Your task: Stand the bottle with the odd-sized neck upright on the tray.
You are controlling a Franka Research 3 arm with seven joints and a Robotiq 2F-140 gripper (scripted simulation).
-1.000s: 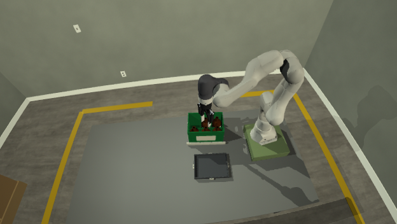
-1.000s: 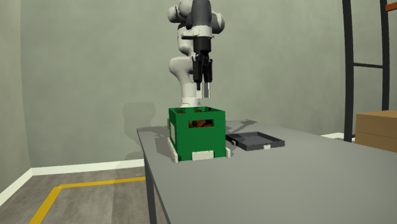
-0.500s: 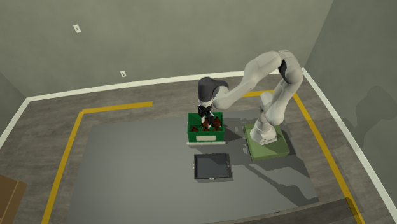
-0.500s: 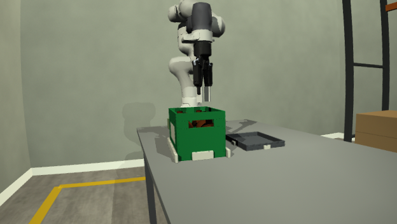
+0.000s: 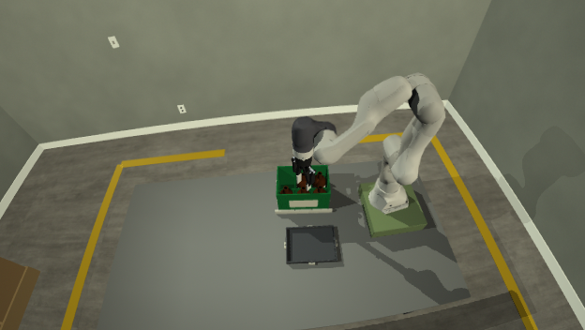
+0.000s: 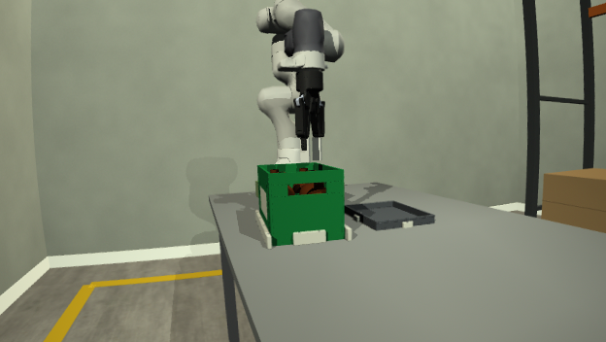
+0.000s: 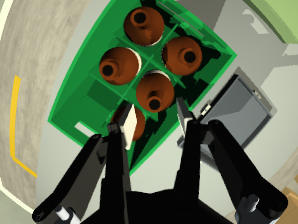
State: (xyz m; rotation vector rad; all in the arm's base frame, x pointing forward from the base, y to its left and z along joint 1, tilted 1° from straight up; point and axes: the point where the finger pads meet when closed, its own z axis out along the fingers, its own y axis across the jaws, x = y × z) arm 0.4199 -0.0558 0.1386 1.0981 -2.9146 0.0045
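My gripper is now 50 mm to the left of the green crate and 140 mm above it. Round my hand: dark grey tray 10 mm behind, 240 mm to the left, 210 mm below.
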